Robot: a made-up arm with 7 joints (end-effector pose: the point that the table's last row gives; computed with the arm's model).
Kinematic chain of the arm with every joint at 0, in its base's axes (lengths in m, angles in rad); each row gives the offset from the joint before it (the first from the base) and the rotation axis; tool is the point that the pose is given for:
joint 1: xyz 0 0 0.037 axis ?
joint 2: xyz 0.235 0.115 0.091 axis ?
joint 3: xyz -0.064 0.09 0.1 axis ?
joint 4: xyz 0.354 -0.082 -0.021 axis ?
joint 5: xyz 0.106 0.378 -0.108 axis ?
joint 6: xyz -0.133 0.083 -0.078 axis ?
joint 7: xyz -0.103 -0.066 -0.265 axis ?
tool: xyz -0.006 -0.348 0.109
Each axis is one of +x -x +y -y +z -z.
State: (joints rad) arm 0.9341 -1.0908 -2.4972 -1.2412 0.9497 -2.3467 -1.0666
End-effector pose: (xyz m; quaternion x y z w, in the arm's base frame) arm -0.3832 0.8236 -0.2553 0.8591 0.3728 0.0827 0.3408
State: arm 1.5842 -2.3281 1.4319 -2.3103 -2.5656 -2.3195 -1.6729
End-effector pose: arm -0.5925 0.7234 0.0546 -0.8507 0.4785 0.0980 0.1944
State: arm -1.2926 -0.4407 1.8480 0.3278 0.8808 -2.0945 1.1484
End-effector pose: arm 1.0342 0.3787 -0.3823 -0.8149 0.5216 0.2472 0.0531
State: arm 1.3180 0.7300 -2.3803 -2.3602 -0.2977 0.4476 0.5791
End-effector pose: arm -0.1596 -0.4202 -0.3689 -0.2131 -0.3126 -0.8987 0.2218
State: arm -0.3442 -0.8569 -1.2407 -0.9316 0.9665 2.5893 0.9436
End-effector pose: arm 0.0388 0.7795 -0.5437 0.6617 0.1169 0.7319 0.1130
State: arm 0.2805 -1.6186 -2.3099 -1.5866 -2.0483 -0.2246 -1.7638
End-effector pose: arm 0.5496 1.2115 -0.3530 -0.6585 -0.0107 -0.7355 0.1590
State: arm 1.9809 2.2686 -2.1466 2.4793 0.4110 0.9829 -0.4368
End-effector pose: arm -0.3325 -0.0797 1.0104 -0.5787 0.3125 0.2642 0.7054
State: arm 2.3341 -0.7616 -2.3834 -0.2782 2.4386 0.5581 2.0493
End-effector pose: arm -0.2188 0.3863 0.5496 -0.3378 0.3242 -0.6712 0.5746
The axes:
joint 1: -y
joint 2: +z
joint 3: -y
joint 4: +z
joint 5: -x
joint 6: -z
joint 7: +y

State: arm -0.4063 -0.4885 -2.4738 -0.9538 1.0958 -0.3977 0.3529
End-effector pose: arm -0.1256 0.2465 -0.0197 0.1224 -0.8884 -0.3108 0.3150
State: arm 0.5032 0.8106 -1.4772 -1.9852 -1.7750 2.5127 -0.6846
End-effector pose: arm 0.8503 0.3821 -0.2417 -0.1622 -0.0127 0.9852 0.0544
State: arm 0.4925 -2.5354 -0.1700 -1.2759 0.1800 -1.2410 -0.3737
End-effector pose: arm -0.1380 0.0623 -0.3069 0.2092 -0.0463 -0.9337 0.2867
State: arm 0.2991 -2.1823 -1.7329 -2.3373 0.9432 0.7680 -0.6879
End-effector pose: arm 0.7823 0.2911 -0.2516 -0.1994 0.9730 0.0949 0.0665
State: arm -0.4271 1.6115 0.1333 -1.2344 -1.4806 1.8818 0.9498
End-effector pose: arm -0.2249 0.8590 0.5519 -0.4308 -0.8254 0.3646 0.0097
